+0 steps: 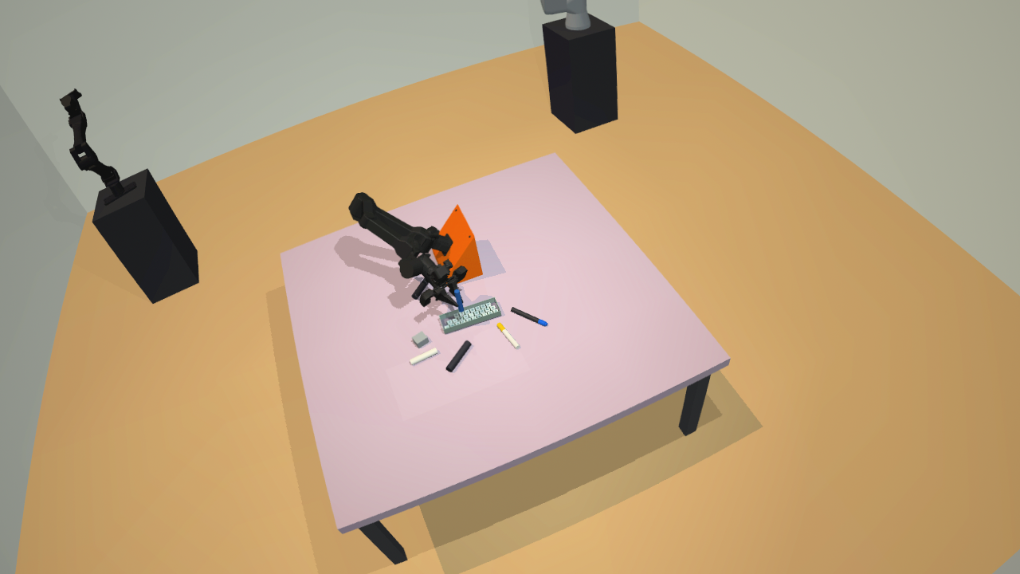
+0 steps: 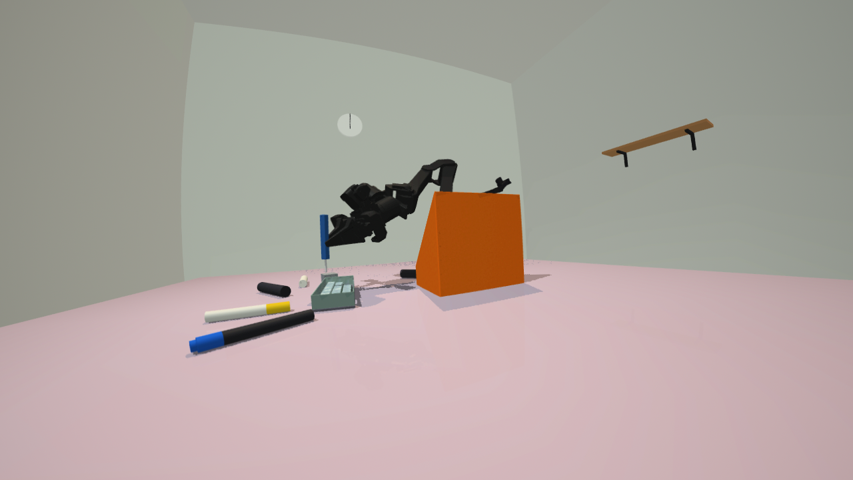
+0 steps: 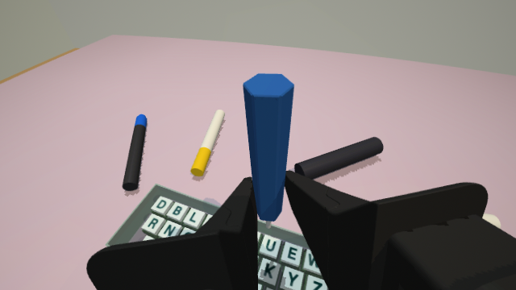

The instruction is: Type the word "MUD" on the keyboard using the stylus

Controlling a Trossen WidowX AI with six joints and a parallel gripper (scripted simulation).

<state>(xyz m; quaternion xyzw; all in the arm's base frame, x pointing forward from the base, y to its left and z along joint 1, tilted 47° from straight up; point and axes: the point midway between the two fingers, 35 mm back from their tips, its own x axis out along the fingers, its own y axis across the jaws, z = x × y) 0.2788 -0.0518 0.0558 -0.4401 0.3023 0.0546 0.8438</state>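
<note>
Now: the yellow-capped white marker 11 cm ahead of my gripper tip, 10 cm to the left of it and 10 cm below it. The rest, counted from my gripper tip: small grey block (1 cm behind, 16 cm to the right, 9 cm below); stylus (2 cm below); stylus tip (5 cm below).
</note>
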